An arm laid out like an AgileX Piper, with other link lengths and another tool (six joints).
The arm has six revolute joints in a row. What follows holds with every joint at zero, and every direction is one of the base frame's.
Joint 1 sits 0.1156 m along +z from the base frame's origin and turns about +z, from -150 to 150 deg.
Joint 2 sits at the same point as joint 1 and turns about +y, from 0 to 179.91 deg.
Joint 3 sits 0.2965 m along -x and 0.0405 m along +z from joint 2 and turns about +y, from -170 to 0 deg.
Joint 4 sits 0.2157 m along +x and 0.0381 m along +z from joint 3 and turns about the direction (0.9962, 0, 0.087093), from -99.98 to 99.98 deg.
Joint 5 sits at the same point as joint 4 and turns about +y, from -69.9 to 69.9 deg.
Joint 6 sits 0.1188 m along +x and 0.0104 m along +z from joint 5 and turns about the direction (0.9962, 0, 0.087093), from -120 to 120 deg.
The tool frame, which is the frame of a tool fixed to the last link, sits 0.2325 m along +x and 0.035 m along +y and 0.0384 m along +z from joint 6; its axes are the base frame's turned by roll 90.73, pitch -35.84 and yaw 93.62 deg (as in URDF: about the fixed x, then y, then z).
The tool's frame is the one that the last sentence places.
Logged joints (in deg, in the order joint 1, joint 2, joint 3, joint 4, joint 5, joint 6), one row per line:
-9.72, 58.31, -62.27, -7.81, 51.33, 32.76
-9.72, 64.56, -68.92, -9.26, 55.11, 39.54
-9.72, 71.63, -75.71, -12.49, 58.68, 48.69
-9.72, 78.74, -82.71, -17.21, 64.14, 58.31
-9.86, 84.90, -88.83, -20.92, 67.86, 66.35
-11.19, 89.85, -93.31, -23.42, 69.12, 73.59
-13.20, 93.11, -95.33, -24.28, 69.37, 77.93
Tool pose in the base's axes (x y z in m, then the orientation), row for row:
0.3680, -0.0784, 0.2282, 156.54, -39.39, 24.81
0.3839, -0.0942, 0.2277, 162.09, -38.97, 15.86
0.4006, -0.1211, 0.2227, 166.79, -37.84, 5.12
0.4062, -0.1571, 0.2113, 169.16, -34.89, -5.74
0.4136, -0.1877, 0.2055, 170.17, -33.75, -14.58
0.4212, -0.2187, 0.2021, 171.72, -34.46, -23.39
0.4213, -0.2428, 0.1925, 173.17, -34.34, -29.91
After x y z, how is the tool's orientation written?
As angles about the fixed x, y, z axes (roll, pitch, yaw), in degrees.
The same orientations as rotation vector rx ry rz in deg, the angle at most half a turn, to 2 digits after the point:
153.55, 22.00, 60.98
157.44, 13.05, 58.71
159.81, 0.80, 55.51
159.96, -12.81, 49.58
157.99, -24.41, 46.34
154.80, -35.68, 45.90
152.55, -43.78, 44.92

